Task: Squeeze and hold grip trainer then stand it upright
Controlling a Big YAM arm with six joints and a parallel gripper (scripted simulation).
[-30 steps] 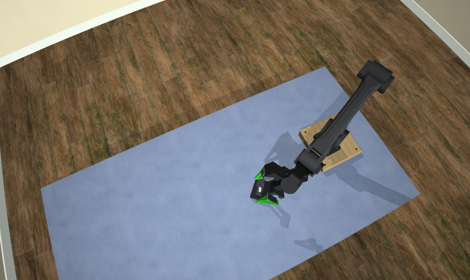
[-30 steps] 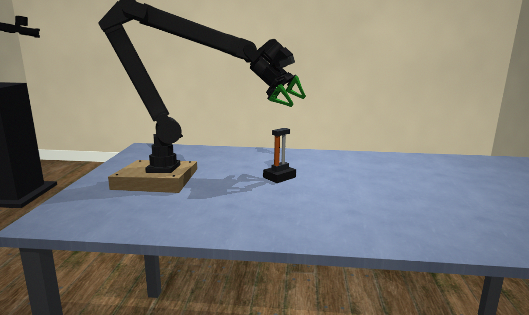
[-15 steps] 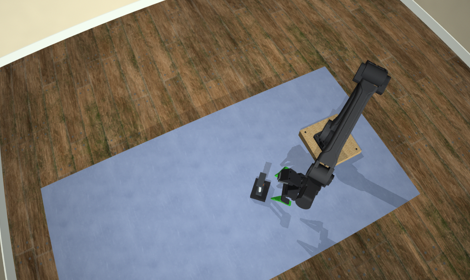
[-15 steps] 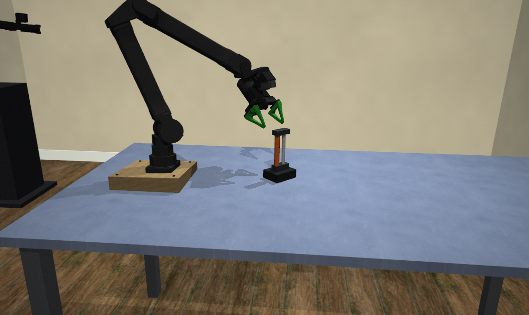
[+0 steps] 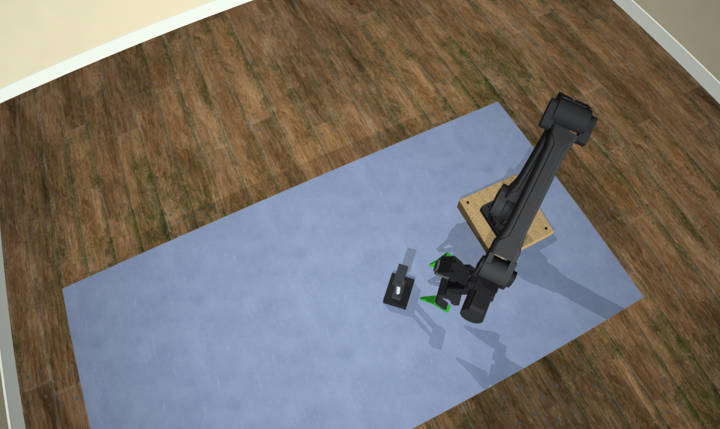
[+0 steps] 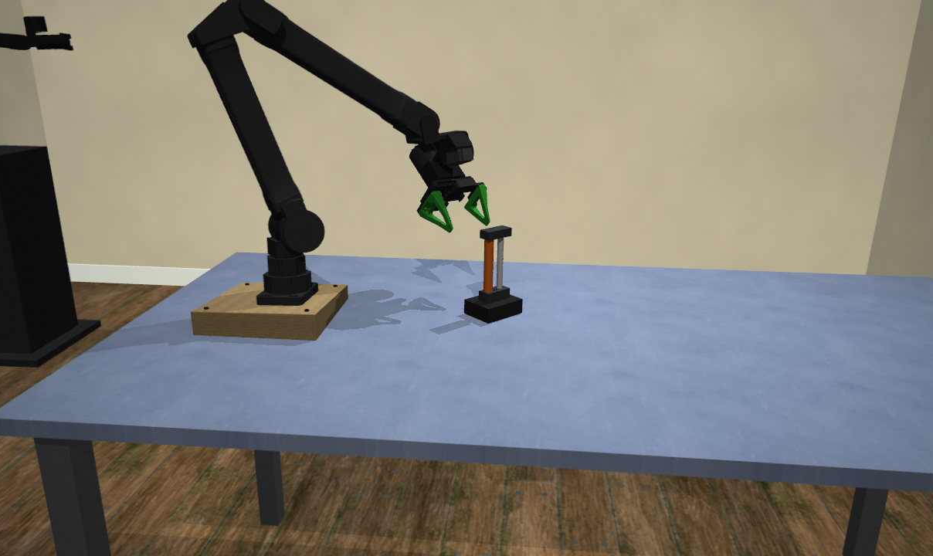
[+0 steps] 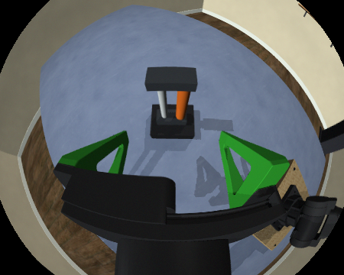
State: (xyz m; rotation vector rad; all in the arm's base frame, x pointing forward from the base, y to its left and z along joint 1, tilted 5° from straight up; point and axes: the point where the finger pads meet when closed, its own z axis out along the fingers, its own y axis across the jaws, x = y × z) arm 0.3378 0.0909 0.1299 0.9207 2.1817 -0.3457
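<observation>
Right now the thin grey bar is 7 cm ahead of my hand, 4 cm to the right of it and 6 cm below it. Also, from my hand: grip trainer: 6 cm ahead, 5 cm to the right, 7 cm below.
</observation>
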